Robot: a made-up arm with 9 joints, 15 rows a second.
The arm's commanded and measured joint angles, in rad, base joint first. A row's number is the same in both.
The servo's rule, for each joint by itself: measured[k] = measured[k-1] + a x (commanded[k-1-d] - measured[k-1]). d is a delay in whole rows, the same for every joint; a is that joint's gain. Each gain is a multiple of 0.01, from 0.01 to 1. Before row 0 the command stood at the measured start. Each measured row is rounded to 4 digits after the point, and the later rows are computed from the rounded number. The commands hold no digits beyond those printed.
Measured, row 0: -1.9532 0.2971 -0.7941 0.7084 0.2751 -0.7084 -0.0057 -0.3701 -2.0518
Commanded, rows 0 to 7: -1.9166 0.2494 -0.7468 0.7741 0.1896 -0.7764 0.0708 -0.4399 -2.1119; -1.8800 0.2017 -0.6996 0.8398 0.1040 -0.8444 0.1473 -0.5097 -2.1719; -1.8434 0.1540 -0.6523 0.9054 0.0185 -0.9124 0.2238 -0.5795 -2.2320; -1.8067 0.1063 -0.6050 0.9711 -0.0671 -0.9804 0.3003 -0.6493 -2.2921; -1.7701 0.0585 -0.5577 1.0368 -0.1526 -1.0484 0.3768 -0.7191 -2.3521; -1.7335 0.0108 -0.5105 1.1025 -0.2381 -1.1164 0.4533 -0.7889 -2.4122; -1.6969 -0.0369 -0.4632 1.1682 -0.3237 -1.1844 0.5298 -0.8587 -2.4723; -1.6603 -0.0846 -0.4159 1.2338 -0.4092 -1.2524 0.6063 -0.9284 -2.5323
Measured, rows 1 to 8: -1.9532 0.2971 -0.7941 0.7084 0.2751 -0.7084 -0.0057 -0.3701 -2.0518; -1.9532 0.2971 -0.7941 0.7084 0.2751 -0.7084 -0.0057 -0.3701 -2.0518; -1.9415 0.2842 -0.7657 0.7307 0.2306 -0.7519 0.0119 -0.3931 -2.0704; -1.9218 0.2619 -0.7260 0.7678 0.1648 -0.8111 0.0430 -0.4316 -2.1019; -1.8967 0.2328 -0.6818 0.8146 0.0887 -0.8759 0.0846 -0.4804 -2.1422; -1.8679 0.1986 -0.6357 0.8678 0.0077 -0.9428 0.1342 -0.5361 -2.1887; -1.8366 0.1608 -0.5889 0.9253 -0.0757 -1.0104 0.1900 -0.5965 -2.2394; -1.8036 0.1203 -0.5419 0.9855 -0.1601 -1.0782 0.2506 -0.6600 -2.2930
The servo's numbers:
d 2
a 0.32 0.27 0.60 0.34 0.52 0.64 0.23 0.33 0.31

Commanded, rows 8 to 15: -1.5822 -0.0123 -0.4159 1.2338 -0.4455 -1.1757 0.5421 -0.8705 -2.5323; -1.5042 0.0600 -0.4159 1.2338 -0.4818 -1.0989 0.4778 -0.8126 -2.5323; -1.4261 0.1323 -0.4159 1.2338 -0.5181 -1.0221 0.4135 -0.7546 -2.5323; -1.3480 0.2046 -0.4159 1.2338 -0.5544 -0.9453 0.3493 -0.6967 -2.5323; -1.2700 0.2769 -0.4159 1.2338 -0.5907 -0.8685 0.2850 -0.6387 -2.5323; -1.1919 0.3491 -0.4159 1.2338 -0.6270 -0.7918 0.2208 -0.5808 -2.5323; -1.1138 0.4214 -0.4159 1.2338 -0.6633 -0.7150 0.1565 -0.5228 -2.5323; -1.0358 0.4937 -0.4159 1.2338 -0.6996 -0.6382 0.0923 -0.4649 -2.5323
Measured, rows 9 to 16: -1.7695 0.0779 -0.4947 1.0476 -0.2452 -1.1462 0.3148 -0.7256 -2.3486; -1.7346 0.0340 -0.4474 1.1109 -0.3305 -1.2142 0.3818 -0.7925 -2.4055; -1.6858 0.0215 -0.4285 1.1527 -0.3903 -1.1896 0.4187 -0.8182 -2.4448; -1.6277 0.0319 -0.4209 1.1803 -0.4379 -1.1316 0.4323 -0.8164 -2.4719; -1.5632 0.0590 -0.4179 1.1985 -0.4796 -1.0615 0.4280 -0.7960 -2.4906; -1.4943 0.0983 -0.4167 1.2105 -0.5185 -0.9871 0.4099 -0.7632 -2.5035; -1.4225 0.1465 -0.4162 1.2184 -0.5560 -0.9112 0.3812 -0.7221 -2.5124; -1.3487 0.2012 -0.4160 1.2236 -0.5929 -0.8348 0.3443 -0.6755 -2.5186
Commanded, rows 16 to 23: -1.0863 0.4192 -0.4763 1.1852 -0.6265 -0.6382 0.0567 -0.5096 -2.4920; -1.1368 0.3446 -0.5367 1.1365 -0.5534 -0.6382 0.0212 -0.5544 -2.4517; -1.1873 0.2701 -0.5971 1.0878 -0.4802 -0.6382 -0.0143 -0.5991 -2.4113; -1.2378 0.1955 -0.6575 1.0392 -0.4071 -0.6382 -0.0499 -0.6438 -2.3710; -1.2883 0.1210 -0.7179 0.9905 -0.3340 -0.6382 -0.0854 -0.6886 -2.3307; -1.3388 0.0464 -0.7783 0.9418 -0.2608 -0.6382 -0.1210 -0.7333 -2.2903; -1.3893 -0.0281 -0.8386 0.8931 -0.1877 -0.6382 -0.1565 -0.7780 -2.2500; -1.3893 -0.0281 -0.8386 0.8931 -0.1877 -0.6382 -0.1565 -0.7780 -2.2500
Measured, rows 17 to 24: -1.2735 0.2607 -0.4159 1.2271 -0.6295 -0.7581 0.3011 -0.6251 -2.5228; -1.1974 0.3236 -0.4159 1.2294 -0.6660 -0.6814 0.2531 -0.5722 -2.5257; -1.1618 0.3494 -0.4521 1.2144 -0.6455 -0.6538 0.2079 -0.5515 -2.5153; -1.1538 0.3481 -0.5029 1.1879 -0.5976 -0.6438 0.1650 -0.5525 -2.4956; -1.1645 0.3270 -0.5594 1.1539 -0.5366 -0.6402 0.1238 -0.5679 -2.4695; -1.1880 0.2915 -0.6183 1.1149 -0.4693 -0.6389 0.0838 -0.5929 -2.4390; -1.2201 0.2455 -0.6781 1.0726 -0.3989 -0.6385 0.0449 -0.6245 -2.4054; -1.2581 0.1917 -0.7382 1.0281 -0.3271 -0.6383 0.0067 -0.6604 -2.3697
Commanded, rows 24 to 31: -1.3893 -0.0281 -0.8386 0.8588 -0.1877 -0.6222 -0.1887 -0.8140 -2.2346; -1.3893 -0.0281 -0.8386 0.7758 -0.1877 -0.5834 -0.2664 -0.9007 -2.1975; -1.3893 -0.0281 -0.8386 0.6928 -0.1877 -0.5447 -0.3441 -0.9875 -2.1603; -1.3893 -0.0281 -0.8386 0.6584 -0.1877 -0.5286 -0.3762 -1.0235 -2.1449; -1.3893 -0.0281 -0.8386 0.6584 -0.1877 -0.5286 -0.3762 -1.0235 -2.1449; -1.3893 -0.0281 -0.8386 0.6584 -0.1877 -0.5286 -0.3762 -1.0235 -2.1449; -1.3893 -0.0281 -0.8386 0.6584 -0.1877 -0.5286 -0.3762 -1.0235 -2.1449; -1.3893 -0.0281 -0.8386 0.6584 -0.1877 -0.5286 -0.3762 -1.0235 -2.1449
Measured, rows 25 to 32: -1.3001 0.1324 -0.7984 0.9822 -0.2546 -0.6382 -0.0308 -0.6992 -2.3326; -1.3286 0.0891 -0.8225 0.9519 -0.2198 -0.6382 -0.0597 -0.7252 -2.3070; -1.3480 0.0575 -0.8322 0.9202 -0.2031 -0.6280 -0.0894 -0.7545 -2.2846; -1.3612 0.0344 -0.8360 0.8711 -0.1951 -0.5995 -0.1301 -0.8027 -2.2576; -1.3702 0.0175 -0.8376 0.8105 -0.1913 -0.5644 -0.1793 -0.8637 -2.2274; -1.3763 0.0052 -0.8382 0.7588 -0.1894 -0.5415 -0.2246 -0.9164 -2.2018; -1.3805 -0.0038 -0.8384 0.7247 -0.1885 -0.5332 -0.2595 -0.9517 -2.1842; -1.3833 -0.0104 -0.8385 0.7022 -0.1881 -0.5303 -0.2863 -0.9754 -2.1720
